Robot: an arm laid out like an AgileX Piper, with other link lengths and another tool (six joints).
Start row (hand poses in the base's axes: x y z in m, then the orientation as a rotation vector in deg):
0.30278, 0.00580, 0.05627, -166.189, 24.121, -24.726
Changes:
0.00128, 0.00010, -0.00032, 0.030, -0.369, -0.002
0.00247, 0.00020, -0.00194, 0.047, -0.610, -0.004
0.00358, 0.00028, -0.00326, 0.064, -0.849, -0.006
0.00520, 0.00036, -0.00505, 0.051, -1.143, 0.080
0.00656, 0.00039, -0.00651, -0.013, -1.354, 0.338
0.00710, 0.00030, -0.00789, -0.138, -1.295, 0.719
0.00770, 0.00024, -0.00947, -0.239, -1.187, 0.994
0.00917, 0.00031, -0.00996, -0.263, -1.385, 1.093
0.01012, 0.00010, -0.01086, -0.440, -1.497, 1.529
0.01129, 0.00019, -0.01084, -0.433, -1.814, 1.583
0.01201, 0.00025, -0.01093, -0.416, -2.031, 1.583
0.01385, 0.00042, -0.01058, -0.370, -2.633, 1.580
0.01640, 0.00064, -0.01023, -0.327, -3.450, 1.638
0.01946, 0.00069, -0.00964, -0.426, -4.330, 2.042
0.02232, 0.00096, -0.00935, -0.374, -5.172, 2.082
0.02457, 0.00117, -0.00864, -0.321, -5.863, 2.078
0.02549, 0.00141, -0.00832, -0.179, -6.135, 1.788
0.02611, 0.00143, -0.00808, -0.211, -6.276, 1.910
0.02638, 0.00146, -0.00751, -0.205, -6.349, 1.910
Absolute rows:
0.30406, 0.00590, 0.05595, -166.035, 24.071, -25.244
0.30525, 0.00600, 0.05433, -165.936, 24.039, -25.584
0.30636, 0.00608, 0.05301, -165.837, 24.008, -25.920
0.30798, 0.00616, 0.05122, -165.755, 23.836, -26.331
0.30934, 0.00619, 0.04976, -165.764, 23.419, -26.615
0.30988, 0.00610, 0.04838, -165.936, 22.856, -26.515
0.31048, 0.00604, 0.04680, -166.092, 22.459, -26.353
0.31195, 0.00611, 0.04631, -166.053, 22.281, -26.628
0.31290, 0.00590, 0.04541, -166.214, 21.605, -26.781
0.31407, 0.00599, 0.04543, -166.098, 21.478, -27.223
0.31479, 0.00605, 0.04534, -166.004, 21.447, -27.527
0.31663, 0.00622, 0.04569, -165.740, 21.365, -28.368
0.31918, 0.00644, 0.04604, -165.400, 21.160, -29.505
0.32224, 0.00649, 0.04663, -165.185, 20.421, -30.724
0.32510, 0.00676, 0.04692, -164.809, 20.238, -31.889
0.32735, 0.00697, 0.04763, -164.482, 20.142, -32.845
0.32827, 0.00721, 0.04795, -164.219, 20.539, -33.221
0.32889, 0.00723, 0.04819, -164.200, 20.335, -33.412
0.32916, 0.00726, 0.04876, -164.165, 20.324, -33.512

